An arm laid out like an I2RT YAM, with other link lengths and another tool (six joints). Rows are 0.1 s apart.
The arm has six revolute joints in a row. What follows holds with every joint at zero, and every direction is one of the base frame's.
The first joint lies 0.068 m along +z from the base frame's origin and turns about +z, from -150 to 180 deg.
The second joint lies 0.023 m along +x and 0.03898 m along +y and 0.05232 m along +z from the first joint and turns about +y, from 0 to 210 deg.
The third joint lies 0.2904 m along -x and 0.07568 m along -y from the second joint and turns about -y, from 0 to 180 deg.
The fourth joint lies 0.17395 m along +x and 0.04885 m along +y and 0.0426 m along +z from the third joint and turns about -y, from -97 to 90 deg.
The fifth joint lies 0.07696 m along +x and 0.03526 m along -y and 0.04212 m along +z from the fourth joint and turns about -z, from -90 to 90 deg.
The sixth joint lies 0.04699 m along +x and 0.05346 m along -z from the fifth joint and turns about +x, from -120 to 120 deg.
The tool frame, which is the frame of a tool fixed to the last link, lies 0.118 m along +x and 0.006 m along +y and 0.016 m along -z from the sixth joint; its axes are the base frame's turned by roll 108.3, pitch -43.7 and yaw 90 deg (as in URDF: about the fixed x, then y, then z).
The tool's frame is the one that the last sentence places.
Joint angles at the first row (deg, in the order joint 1, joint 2, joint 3, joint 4, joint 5, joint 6):
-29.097 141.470 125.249 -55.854 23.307 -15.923
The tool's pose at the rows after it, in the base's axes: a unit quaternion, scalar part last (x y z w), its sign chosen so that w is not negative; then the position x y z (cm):
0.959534, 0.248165, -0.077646, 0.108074, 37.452, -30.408, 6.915
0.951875, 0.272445, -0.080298, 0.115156, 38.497, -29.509, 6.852
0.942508, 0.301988, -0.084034, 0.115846, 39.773, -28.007, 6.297
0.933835, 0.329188, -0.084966, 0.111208, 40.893, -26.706, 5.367
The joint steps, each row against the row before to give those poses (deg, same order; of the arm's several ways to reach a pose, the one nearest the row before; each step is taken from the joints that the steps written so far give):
0.770 -0.559 -1.142 1.507 0.957 -1.123
1.728 0.147 -0.229 0.947 0.424 -1.545
2.334 0.751 -0.073 0.620 0.010 -1.332
1.776 1.188 0.035 0.820 -0.728 -1.356

